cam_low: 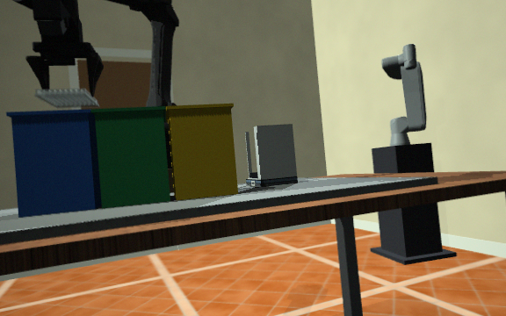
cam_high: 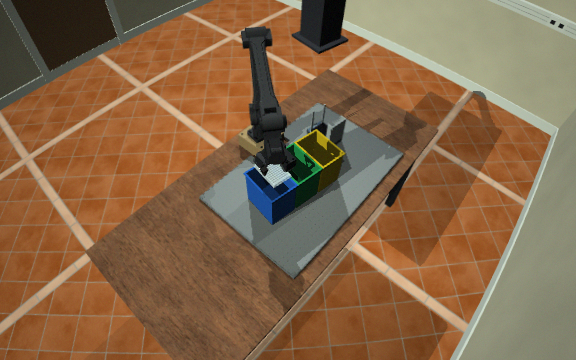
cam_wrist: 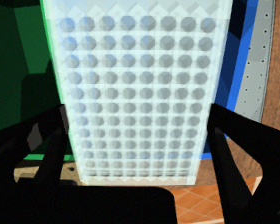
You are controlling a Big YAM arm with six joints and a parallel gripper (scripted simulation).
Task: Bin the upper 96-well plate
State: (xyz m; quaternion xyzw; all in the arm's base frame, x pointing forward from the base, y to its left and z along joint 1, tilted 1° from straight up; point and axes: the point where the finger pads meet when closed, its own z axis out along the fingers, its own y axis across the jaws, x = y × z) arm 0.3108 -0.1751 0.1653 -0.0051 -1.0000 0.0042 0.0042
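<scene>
Now: the blue bin 1 cm to the right of my hand and 14 cm below it. The rest, counted from my hand: white 96-well plate 1 cm below; then yellow bin 25 cm to the left, 14 cm below; then green bin 12 cm to the left, 14 cm below.
</scene>
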